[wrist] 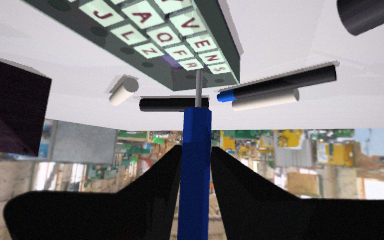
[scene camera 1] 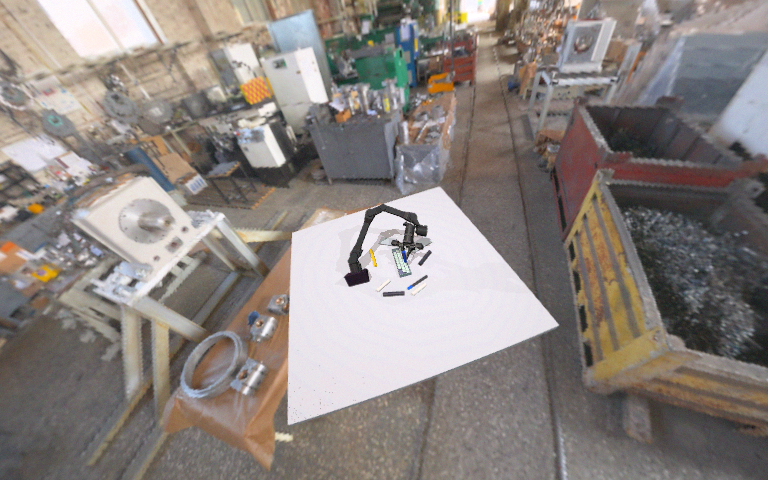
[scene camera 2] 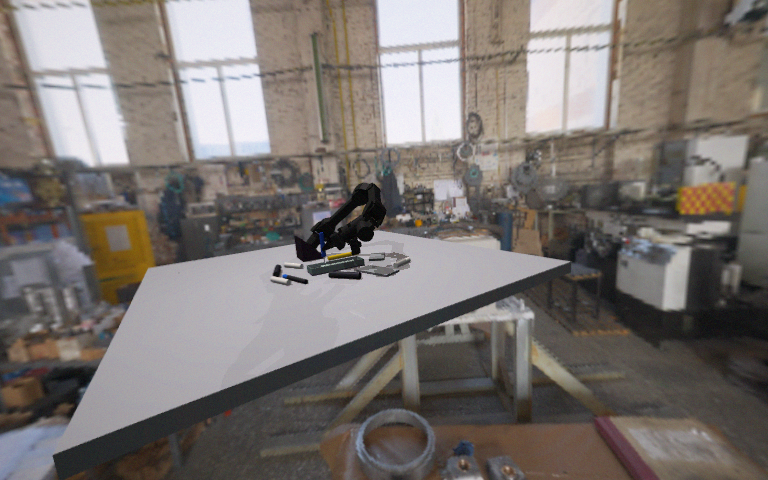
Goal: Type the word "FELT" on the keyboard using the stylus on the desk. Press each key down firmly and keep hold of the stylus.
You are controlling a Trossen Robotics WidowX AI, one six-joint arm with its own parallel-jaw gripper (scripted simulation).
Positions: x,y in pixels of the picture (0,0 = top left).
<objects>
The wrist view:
my gripper: 196,152
blue-tipped black pen: 315,76
</objects>
